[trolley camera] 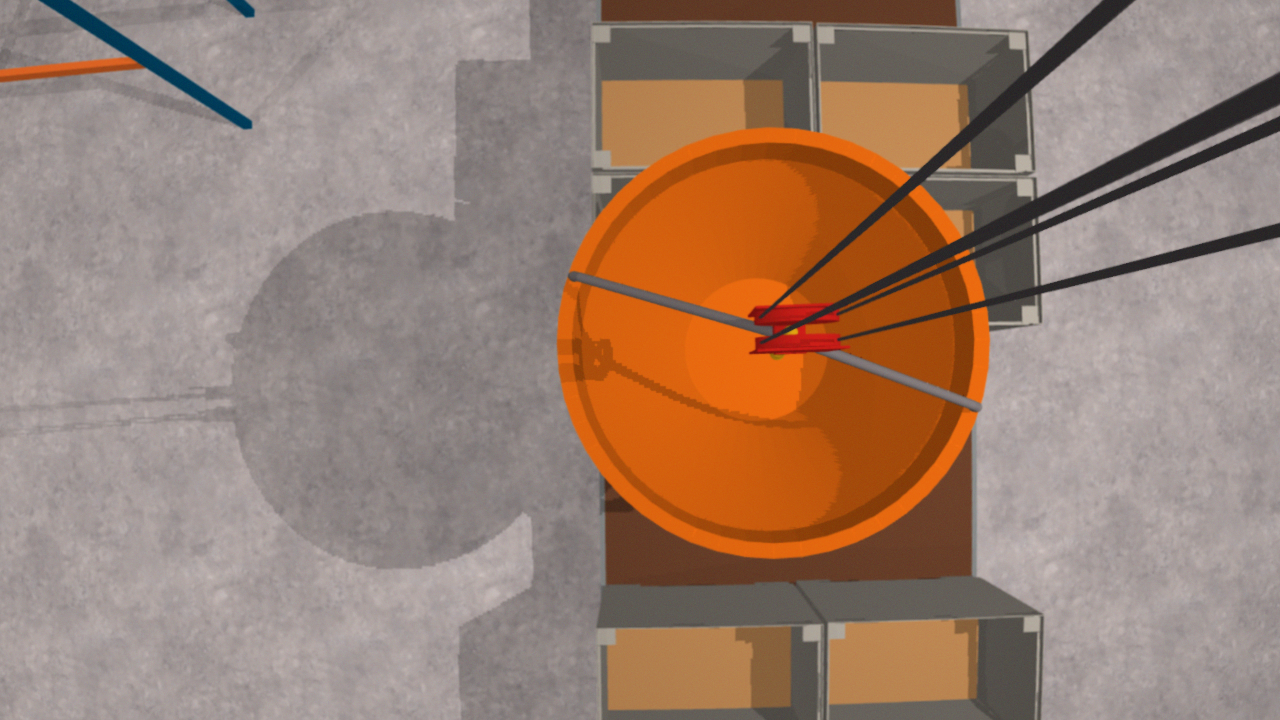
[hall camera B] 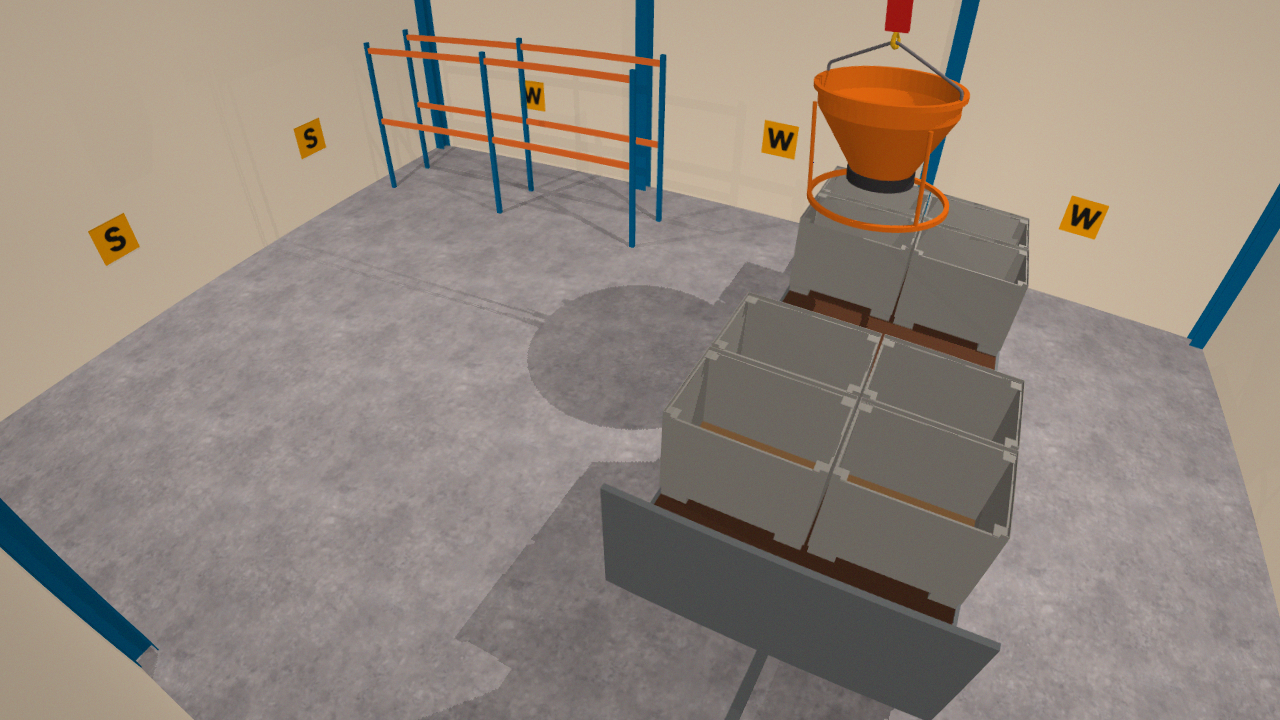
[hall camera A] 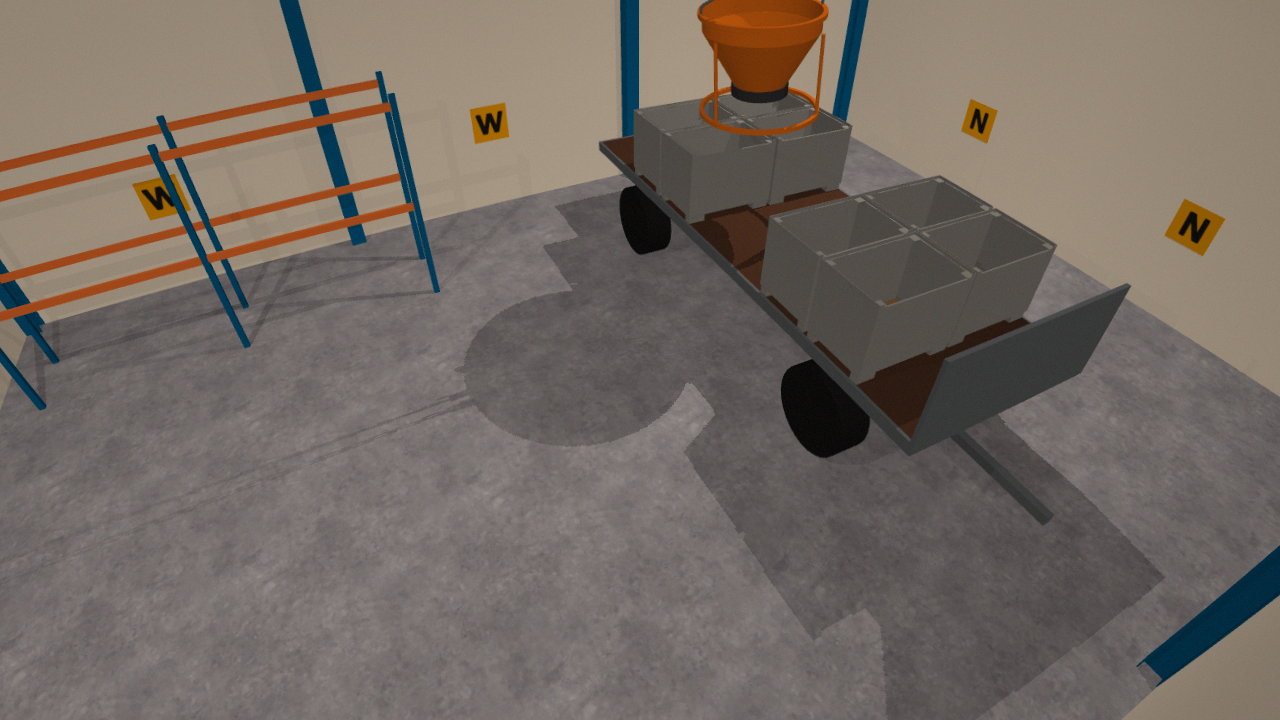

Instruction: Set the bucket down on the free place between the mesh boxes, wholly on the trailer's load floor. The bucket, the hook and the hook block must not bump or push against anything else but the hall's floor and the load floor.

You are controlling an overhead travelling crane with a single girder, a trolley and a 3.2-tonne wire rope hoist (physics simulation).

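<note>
The orange bucket (hall camera A: 762,53) (hall camera B: 886,129) (trolley camera: 662,232) hangs upright, high over the trailer. My hook (hall camera B: 895,41) is shut on the bucket's bail, under the red hook block (hall camera B: 898,14) (trolley camera: 794,342). In hall camera A the hook does not show. In the trolley camera the bucket covers part of the western mesh boxes (hall camera A: 729,179) (hall camera B: 962,304) (trolley camera: 698,107) and much of the brown load floor (hall camera A: 750,214) (hall camera B: 939,344) (trolley camera: 787,565) between the groups. Its rim appears short of the eastern mesh boxes (hall camera A: 796,268) (hall camera B: 751,474) (trolley camera: 702,608). The foot ring hangs clear above the load floor.
The grey end board (hall camera A: 1029,367) (hall camera B: 787,591) stands at the trailer's east end, with the drawbar (hall camera A: 1002,479) beyond it. A blue and orange rack (hall camera A: 201,237) (hall camera B: 490,134) stands by the west wall. Blue columns (hall camera A: 630,67) (hall camera B: 1239,268) stand along the walls.
</note>
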